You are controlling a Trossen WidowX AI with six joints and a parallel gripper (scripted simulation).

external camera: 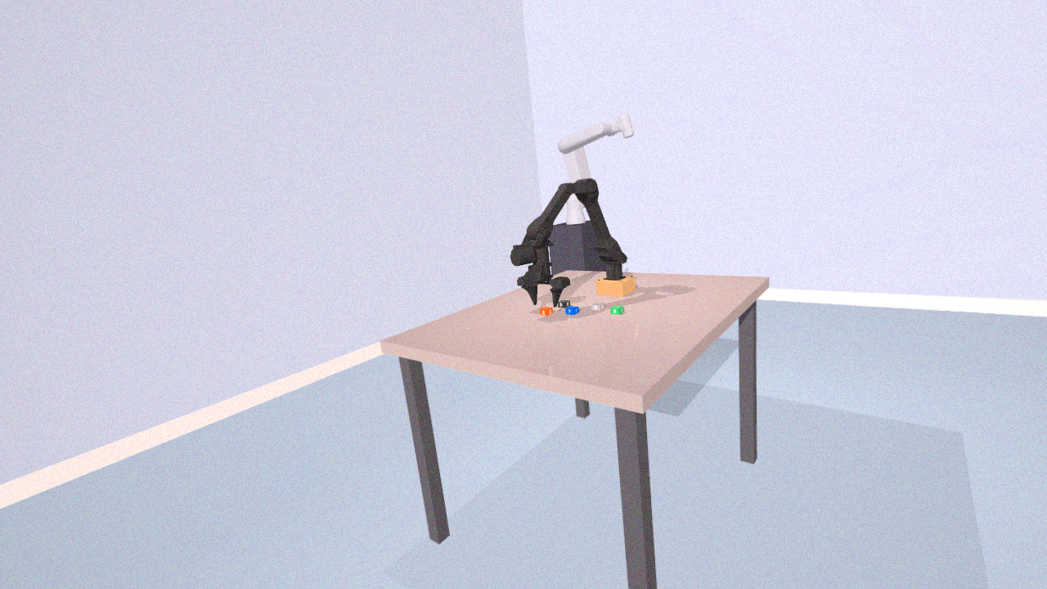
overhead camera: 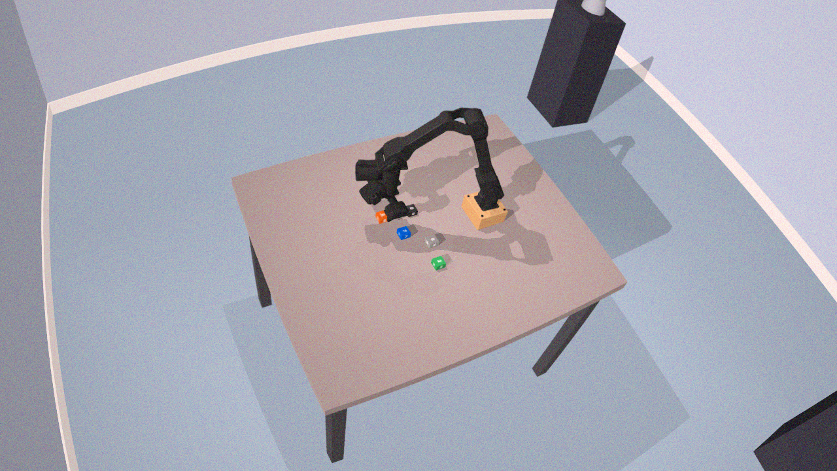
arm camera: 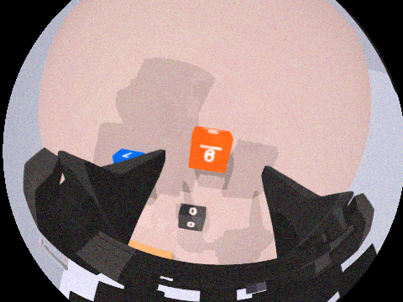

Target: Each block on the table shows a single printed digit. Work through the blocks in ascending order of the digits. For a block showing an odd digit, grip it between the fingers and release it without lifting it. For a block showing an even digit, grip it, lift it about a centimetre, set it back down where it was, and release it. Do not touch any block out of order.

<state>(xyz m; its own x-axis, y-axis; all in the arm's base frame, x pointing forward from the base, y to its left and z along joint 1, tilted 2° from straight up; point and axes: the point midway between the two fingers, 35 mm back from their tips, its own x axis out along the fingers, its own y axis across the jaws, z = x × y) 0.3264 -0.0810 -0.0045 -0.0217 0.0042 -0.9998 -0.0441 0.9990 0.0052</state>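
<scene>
My gripper tip is now 2 cm above the orange block and 1 cm to the right of it. From my gripper tip the other things lie so: grey block: 14 cm to the left, 11 cm behind, 2 cm below; blue block: 9 cm to the left, 4 cm behind, 2 cm below; black block: 9 cm behind, 2 cm below, 1 cm to the left.
</scene>
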